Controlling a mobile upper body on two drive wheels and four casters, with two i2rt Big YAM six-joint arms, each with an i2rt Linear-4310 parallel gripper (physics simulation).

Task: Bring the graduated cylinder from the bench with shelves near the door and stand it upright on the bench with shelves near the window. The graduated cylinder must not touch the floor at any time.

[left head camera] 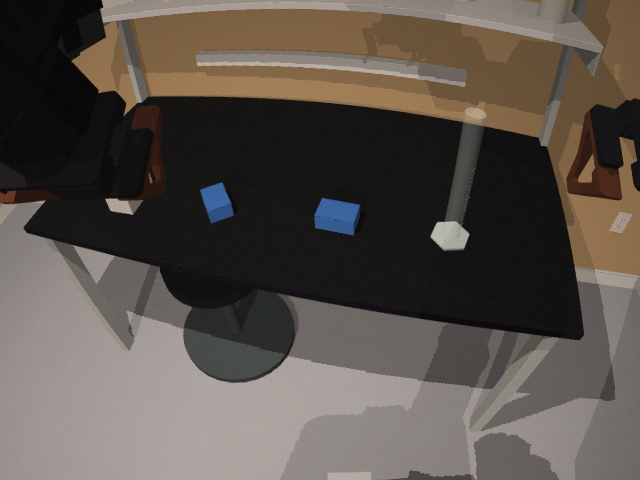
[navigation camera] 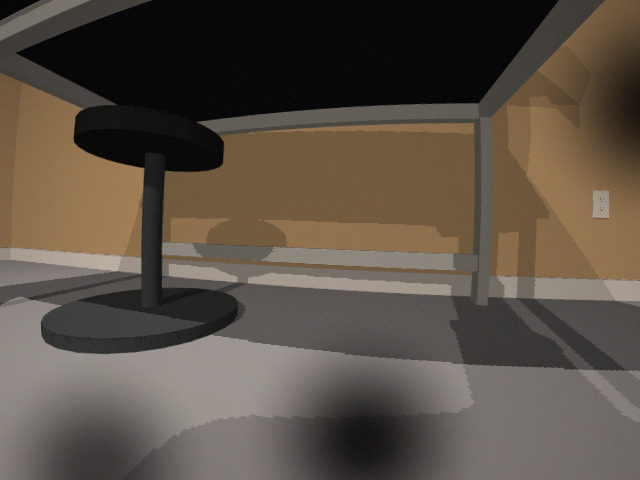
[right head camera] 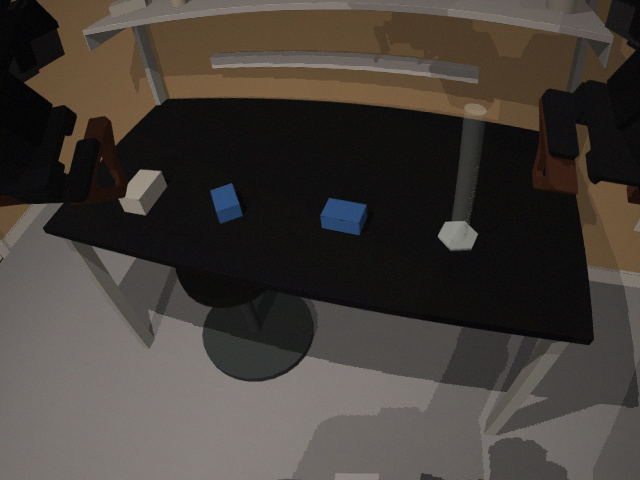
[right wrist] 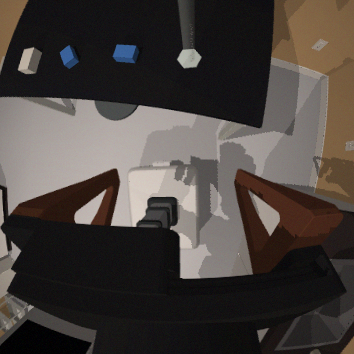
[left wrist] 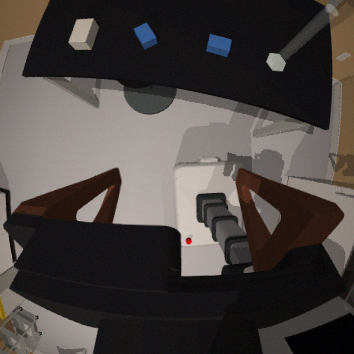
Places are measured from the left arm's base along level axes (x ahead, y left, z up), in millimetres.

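Where they show: left gripper, fingertip midpoint: (left head camera: 115,188) (right head camera: 86,192) (left wrist: 178,174); right gripper, fingertip midpoint: (left head camera: 609,193) (right head camera: 583,188) (right wrist: 176,174).
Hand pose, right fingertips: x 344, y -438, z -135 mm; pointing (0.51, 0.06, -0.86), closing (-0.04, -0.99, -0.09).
Things, the pixels of their top centre, and the offset from my right fingertips. "spot": a spot on its surface instead. Level surfaces: height alone.
- tall transparent graduated cylinder, middle of its top: (right head camera: 475,109) (left head camera: 475,113) (left wrist: 332,9) dx +429, dy -18, dz -178 mm
- black bench, its level: dz -513 mm
- white box, middle of its top: (left head camera: 126,182) (right head camera: 139,183) (left wrist: 80,29) (right wrist: 25,58) dx +595, dy +814, dz -455 mm
- shelf, surface spot: (left head camera: 310,6) (right head camera: 312,6) spot: dx +746, dy +294, dz -67 mm
- Bench leg, surface spot: (navigation camera: 482,206) spot: dx +802, dy -385, dz -923 mm
A tall transparent graduated cylinder (left head camera: 463,175) (right head camera: 467,170) (left wrist: 303,36) (right wrist: 187,25) with a white hexagonal base stands upright near the right end of a black bench (left head camera: 289,149) (right head camera: 289,149) (left wrist: 180,65) (right wrist: 230,80) with a grey shelf above. No door or window shows, so I cannot tell which bench this is. My left gripper (left wrist: 178,174) is open and empty; in the head views it hangs at the left, over the bench's left end. My right gripper (right wrist: 176,174) is open and empty; in the head views it hangs at the right, apart from the cylinder.
Two blue boxes (left head camera: 216,201) (left head camera: 337,215) and a white box (right head camera: 143,191) lie left of the cylinder. The shelf (left head camera: 310,6) (right head camera: 310,6) holds several things. A round stool (navigation camera: 149,134) (left head camera: 237,356) stands under the bench's left part. Bench leg (navigation camera: 482,206) at right.
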